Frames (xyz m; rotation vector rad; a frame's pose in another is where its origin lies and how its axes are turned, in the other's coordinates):
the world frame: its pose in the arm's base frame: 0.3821 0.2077 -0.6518 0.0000 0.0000 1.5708
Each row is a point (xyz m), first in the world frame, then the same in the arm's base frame.
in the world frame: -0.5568 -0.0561 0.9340
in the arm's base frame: 0.4382 -0.3491 0.2822
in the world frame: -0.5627 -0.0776 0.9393
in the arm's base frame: 0.4597 -0.3550 0.2875
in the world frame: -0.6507 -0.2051 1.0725
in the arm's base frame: 0.5872 -0.4430 0.4207
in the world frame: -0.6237 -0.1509 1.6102
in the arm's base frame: 0.5330 -0.4160 0.9584
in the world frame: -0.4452 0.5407 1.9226
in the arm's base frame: -0.1586 -0.2375 1.2708
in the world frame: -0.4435 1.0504 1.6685
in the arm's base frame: -0.6683 -0.2358 1.0167
